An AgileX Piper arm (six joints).
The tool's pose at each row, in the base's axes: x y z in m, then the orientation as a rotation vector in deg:
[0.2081 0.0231 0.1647 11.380 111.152 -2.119]
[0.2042 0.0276 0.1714 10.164 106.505 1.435]
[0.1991 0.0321 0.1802 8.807 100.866 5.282]
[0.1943 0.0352 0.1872 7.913 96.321 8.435]
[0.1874 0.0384 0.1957 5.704 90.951 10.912]
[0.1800 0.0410 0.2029 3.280 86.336 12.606]
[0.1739 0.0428 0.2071 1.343 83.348 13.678]
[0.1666 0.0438 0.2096 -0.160 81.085 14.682]
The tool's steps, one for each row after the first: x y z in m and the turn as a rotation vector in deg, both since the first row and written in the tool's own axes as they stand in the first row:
[-0.0043 0.0043 -0.0066 -3.295 -4.448 1.239]
[-0.0101 0.0085 -0.0151 -7.000 -9.793 2.641]
[-0.0145 0.0113 -0.0225 -9.995 -14.021 3.974]
[-0.0195 0.0140 -0.0324 -13.284 -19.165 4.106]
[-0.0232 0.0159 -0.0422 -16.123 -23.621 3.599]
[-0.0247 0.0170 -0.0496 -18.167 -26.499 2.969]
[-0.0243 0.0170 -0.0573 -19.897 -28.634 2.555]

